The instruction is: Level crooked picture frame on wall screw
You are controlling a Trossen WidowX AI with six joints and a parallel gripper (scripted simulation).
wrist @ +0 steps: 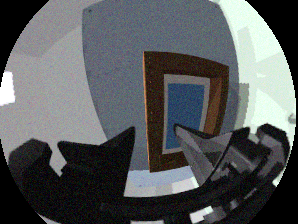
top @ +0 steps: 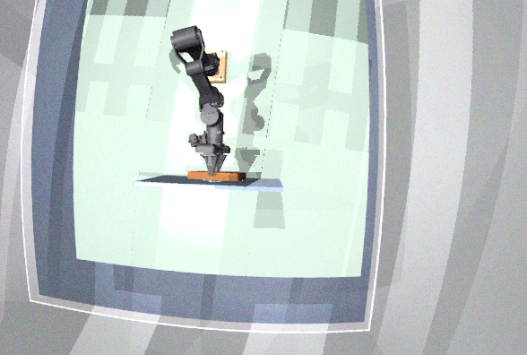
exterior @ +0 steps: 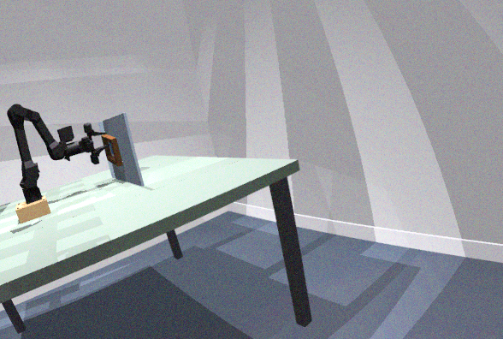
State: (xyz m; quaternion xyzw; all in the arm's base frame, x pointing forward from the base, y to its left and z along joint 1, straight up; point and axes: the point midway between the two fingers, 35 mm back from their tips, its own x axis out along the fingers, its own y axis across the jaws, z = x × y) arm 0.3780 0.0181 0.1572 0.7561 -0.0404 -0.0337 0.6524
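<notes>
Now: the picture frame 5 cm below my gripper tip and 1 cm ahead of it. From my gripper tip the other things lie so: wall panel 6 cm below, 2 cm ahead, 1 cm to the right.
</notes>
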